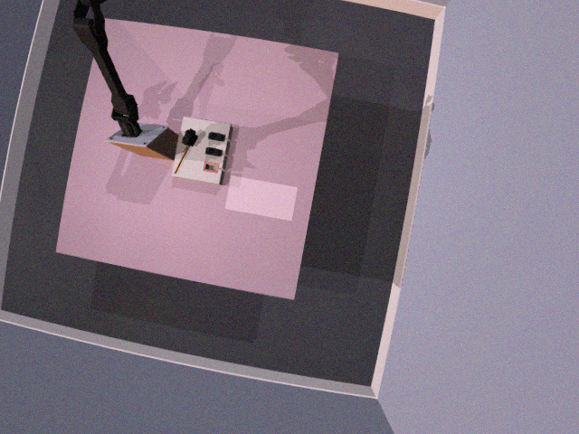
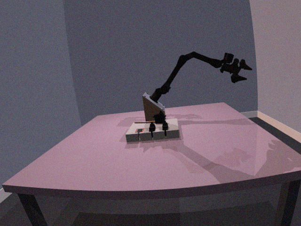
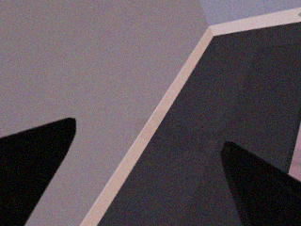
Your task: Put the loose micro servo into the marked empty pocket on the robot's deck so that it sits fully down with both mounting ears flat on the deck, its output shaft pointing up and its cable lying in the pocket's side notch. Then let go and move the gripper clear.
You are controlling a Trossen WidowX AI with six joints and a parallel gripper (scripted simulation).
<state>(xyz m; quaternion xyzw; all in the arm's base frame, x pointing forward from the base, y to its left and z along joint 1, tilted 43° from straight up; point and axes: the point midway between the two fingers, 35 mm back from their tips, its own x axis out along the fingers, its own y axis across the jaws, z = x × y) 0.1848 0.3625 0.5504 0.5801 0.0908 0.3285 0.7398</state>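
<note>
Now: gripper tip 680 mm to the left of the white deck and 270 mm above it.
</note>
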